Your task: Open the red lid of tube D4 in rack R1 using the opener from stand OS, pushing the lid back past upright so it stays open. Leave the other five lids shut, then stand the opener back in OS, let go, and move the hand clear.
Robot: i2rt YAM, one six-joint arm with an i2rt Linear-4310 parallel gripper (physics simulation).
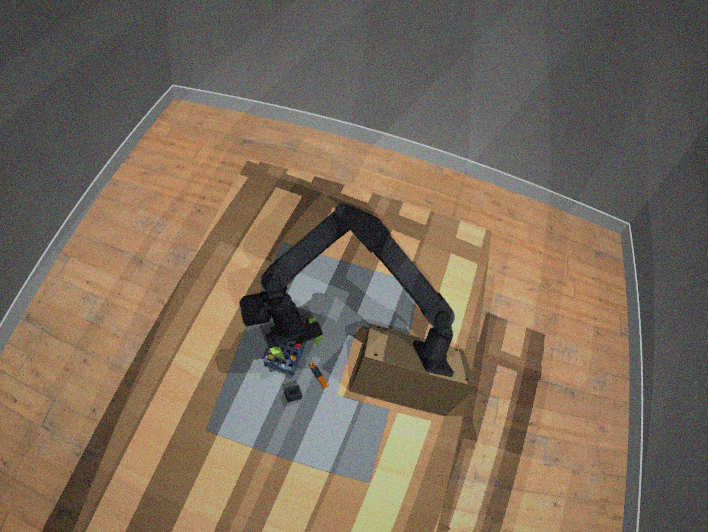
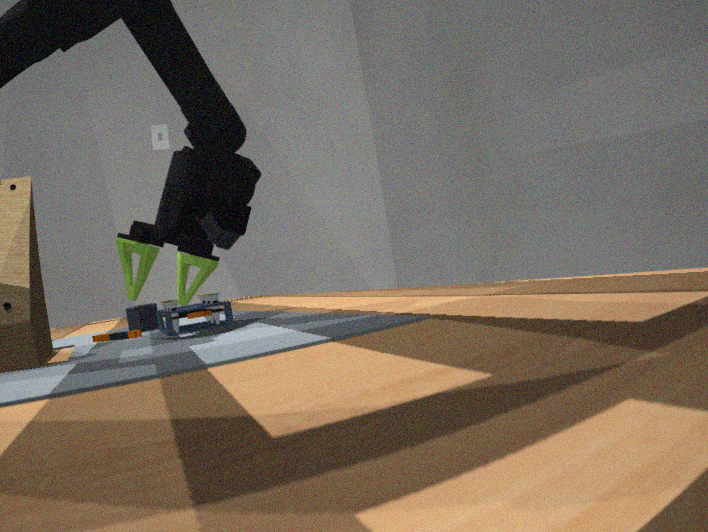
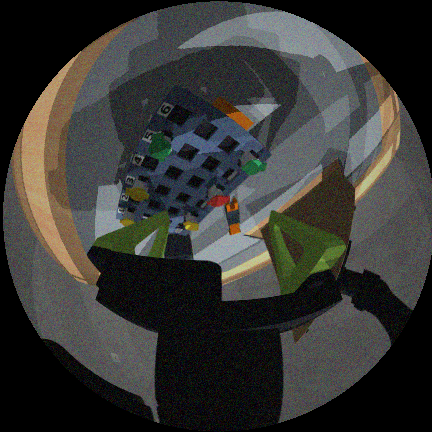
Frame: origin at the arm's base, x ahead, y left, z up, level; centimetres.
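Where they show: gripper, fingertip midpoint: (image 1: 301, 352) (image 2: 158, 302) (image 3: 218, 215); arm's base, link origin: (image 1: 431, 359) (image 3: 335, 278).
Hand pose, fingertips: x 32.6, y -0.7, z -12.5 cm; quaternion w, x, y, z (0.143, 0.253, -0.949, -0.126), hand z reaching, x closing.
Things, the pixels of their centre, and the offset from my fingertips. "*": a spot on its surface instead. Level surfaces: height alone.
- blue rack R1, body centre: (image 3: 180, 175) (image 2: 191, 312) (image 1: 287, 347) dx +4.1, dy -1.5, dz -2.0 cm
- red lid, body centre: (image 3: 217, 200) (image 1: 297, 345) dx +1.2, dy -1.7, dz +0.0 cm
- black opener, body centre: (image 3: 232, 218) (image 2: 116, 336) (image 1: 318, 375) dx -5.8, dy +4.0, dz -3.7 cm
- grey-blue mat, surface height: dz -4.1 cm
- orange strip, surface spot: (image 3: 235, 113) (image 2: 198, 312) * dx +3.2, dy -7.9, dz -1.8 cm
The blue rack R1 (image 1: 277, 367) (image 3: 193, 136) stands on the mat, with numbered rows. The red lid (image 1: 297, 345) (image 3: 218, 201) at its edge looks shut, though small and grainy; green lids (image 3: 160, 146) (image 3: 254, 166) and several yellow lids show too. The orange and black opener (image 1: 318, 374) (image 2: 116, 335) (image 3: 233, 216) lies flat on the mat beside the rack, outside the stand. The dark stand OS (image 1: 292, 392) (image 2: 141, 316) (image 3: 179, 245) is upright. My gripper (image 1: 299, 348) (image 2: 157, 301) (image 3: 218, 215) is open and empty, low over the rack's side, one fingertip close above the rack; contact is unclear.
A grey-blue mat (image 1: 246, 414) lies under these things. A wooden block (image 1: 400, 383) (image 2: 17, 257) (image 3: 337, 200) carries the arm's base and stands beside the mat, near the opener. An orange strip (image 3: 235, 113) (image 2: 198, 314) shows at the rack's side.
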